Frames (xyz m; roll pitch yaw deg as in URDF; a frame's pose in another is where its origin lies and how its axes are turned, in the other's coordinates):
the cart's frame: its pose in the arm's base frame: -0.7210 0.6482 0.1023 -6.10 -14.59 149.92
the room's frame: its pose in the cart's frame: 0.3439 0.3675 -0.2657 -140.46 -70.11 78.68
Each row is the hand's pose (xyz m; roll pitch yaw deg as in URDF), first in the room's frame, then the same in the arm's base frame.
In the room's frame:
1: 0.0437 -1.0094 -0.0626 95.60 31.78 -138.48
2: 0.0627 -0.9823 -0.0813 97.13 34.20 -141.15
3: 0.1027 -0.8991 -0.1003 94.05 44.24 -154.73
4: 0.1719 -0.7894 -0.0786 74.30 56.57 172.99
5: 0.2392 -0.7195 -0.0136 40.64 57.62 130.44
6: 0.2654 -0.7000 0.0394 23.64 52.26 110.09
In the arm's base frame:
1: -0.2391 0.4942 -0.0035 -124.45 17.70 47.11
2: -0.2661 0.5048 0.0210 -120.44 17.21 50.53
3: -0.3504 0.5119 0.0625 -110.88 14.12 65.25
4: -0.4664 0.4725 0.1103 -101.35 5.95 87.83
5: -0.5459 0.3915 0.1378 -98.41 -3.82 108.41
6: -0.5713 0.3346 0.1360 -100.01 -9.09 120.15

